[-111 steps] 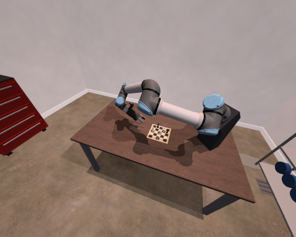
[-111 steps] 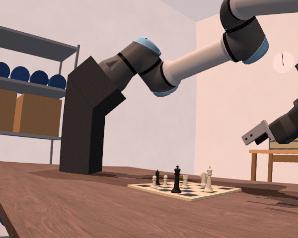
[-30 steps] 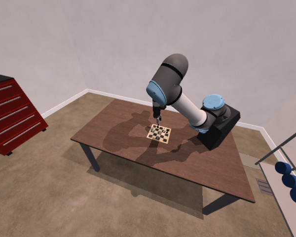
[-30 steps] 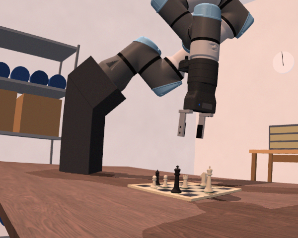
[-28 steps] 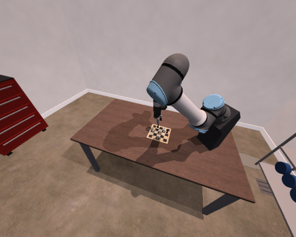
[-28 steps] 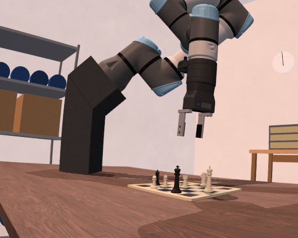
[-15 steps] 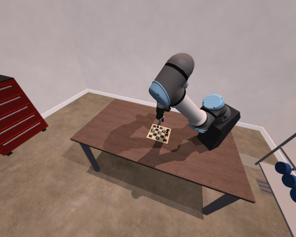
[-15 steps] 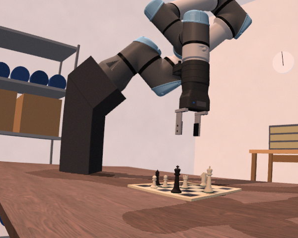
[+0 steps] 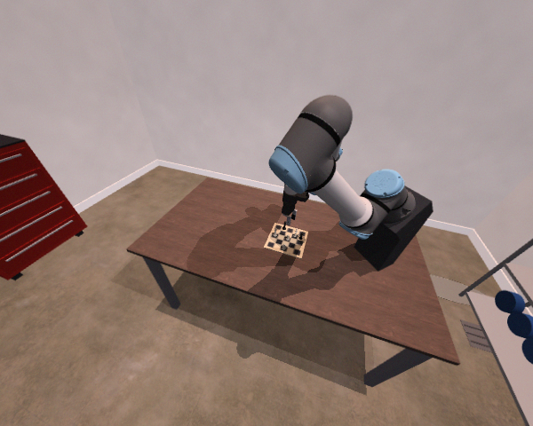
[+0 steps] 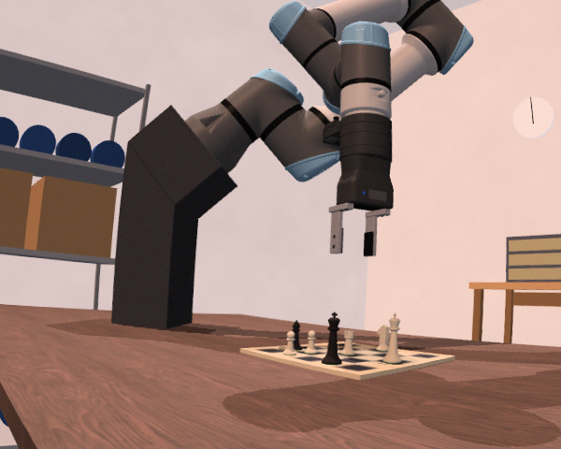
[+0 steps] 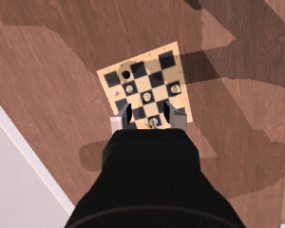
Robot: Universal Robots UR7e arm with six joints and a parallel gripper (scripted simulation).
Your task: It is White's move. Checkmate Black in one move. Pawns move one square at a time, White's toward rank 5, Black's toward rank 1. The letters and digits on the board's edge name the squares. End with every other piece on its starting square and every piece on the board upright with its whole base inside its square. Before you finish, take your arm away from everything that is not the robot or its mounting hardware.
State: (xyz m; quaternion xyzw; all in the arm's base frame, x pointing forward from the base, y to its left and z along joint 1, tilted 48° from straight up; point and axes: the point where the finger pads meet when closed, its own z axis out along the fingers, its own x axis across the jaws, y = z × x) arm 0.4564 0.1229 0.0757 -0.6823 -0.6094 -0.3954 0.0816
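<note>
My gripper is now 16 cm above the chessboard. The rest, counted from my hand: black king 13 cm below, 7 cm ahead, 6 cm to the right; black pawn 14 cm below, 6 cm to the right, 6 cm behind; white king 13 cm below, 8 cm ahead, 2 cm to the left.
</note>
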